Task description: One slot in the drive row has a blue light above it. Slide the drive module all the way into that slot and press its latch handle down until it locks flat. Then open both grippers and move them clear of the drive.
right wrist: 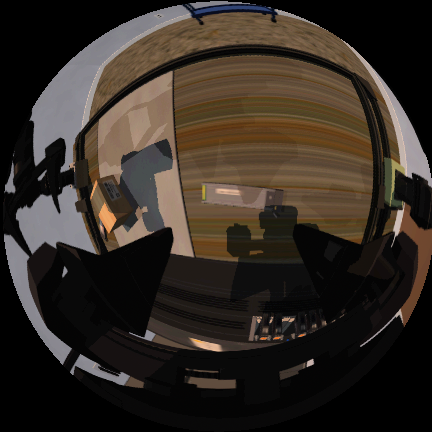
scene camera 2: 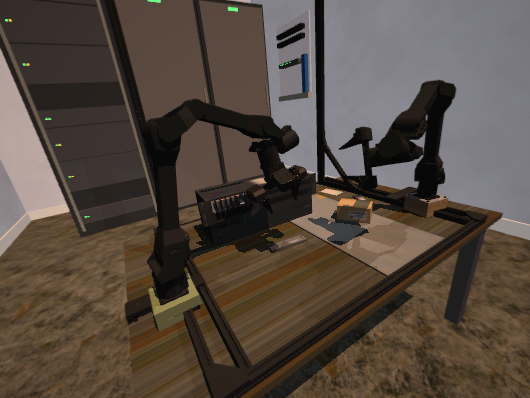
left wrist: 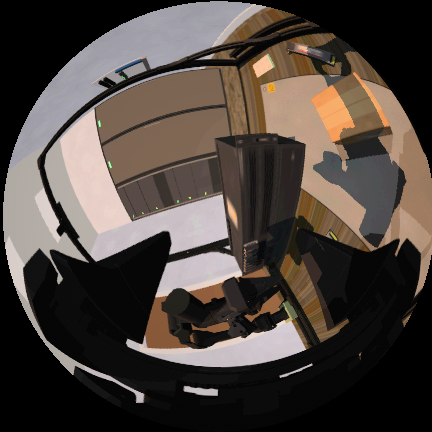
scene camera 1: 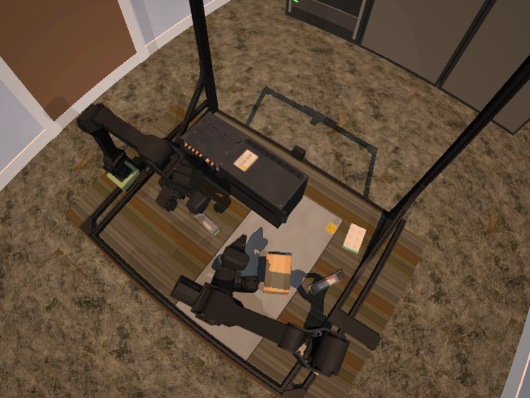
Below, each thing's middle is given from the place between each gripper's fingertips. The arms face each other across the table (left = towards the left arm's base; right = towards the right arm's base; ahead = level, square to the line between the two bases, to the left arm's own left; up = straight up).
Labels:
Now: left hand 25 cm above the grey mat [scene camera 1: 309,228], 4 cm to the right of it and 4 cm past it. Round my left hand: drive module [right wrist: 212,192]: 24 cm below, 21 cm to the right, 2 cm behind.
Right now the drive module is 2 cm behind my right hand, 1 cm to the left of it and 14 cm below it. From my right hand the other things lie so: grey mat (4 cm behind, 27 cm to the left, 15 cm below).

